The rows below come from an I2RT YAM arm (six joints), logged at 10 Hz.
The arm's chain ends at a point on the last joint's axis. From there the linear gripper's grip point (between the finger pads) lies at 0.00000 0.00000 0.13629 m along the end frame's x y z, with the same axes.
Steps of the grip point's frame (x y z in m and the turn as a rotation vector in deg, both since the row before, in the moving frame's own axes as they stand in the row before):
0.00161, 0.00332, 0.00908, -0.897, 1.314, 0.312
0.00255, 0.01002, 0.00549, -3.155, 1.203, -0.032
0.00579, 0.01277, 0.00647, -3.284, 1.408, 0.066
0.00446, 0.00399, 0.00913, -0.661, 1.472, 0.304
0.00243, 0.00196, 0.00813, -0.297, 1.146, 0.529
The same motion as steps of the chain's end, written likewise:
-0.00151, 0.00118, 0.00913, -0.897, 1.314, 0.312
-0.00031, 0.00252, 0.00573, -3.155, 1.203, -0.032
0.00245, 0.00496, 0.00673, -3.284, 1.408, 0.066
0.00096, 0.00241, 0.00918, -0.661, 1.472, 0.304
-0.00029, 0.00124, 0.00816, -0.297, 1.146, 0.529

